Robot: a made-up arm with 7 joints. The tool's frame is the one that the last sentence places.
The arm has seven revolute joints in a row. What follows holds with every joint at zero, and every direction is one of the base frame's. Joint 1 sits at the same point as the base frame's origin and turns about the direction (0, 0.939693, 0.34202). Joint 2 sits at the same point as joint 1 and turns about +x. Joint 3 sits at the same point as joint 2 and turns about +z. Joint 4 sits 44.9 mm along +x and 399.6 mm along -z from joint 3 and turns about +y. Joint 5 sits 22 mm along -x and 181.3 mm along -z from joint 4 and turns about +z. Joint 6 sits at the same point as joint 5 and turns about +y. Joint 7 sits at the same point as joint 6 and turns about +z. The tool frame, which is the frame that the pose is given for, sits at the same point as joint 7; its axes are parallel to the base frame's.
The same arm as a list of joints. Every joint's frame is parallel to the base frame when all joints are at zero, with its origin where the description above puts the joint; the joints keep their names.
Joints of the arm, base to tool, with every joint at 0 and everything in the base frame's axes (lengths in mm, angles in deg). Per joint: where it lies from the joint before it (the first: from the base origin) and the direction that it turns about. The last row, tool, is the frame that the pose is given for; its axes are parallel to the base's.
joint 1: axis 0 0.9397 0.342 offset 0.0 0.0 0.0
joint 2: axis +x offset 0.0 0.0 0.0
joint 3: axis +z offset 0.0 0.0 0.0
joint 4: axis +y offset 44.9 0.0 -399.6
joint 5: axis +z offset -22.0 0.0 -181.3
joint 6: axis +y offset 0.0 0.0 0.0
joint 7: axis +z offset 0.0 0.0 0.0
tool: offset 0.0 0.0 0.0

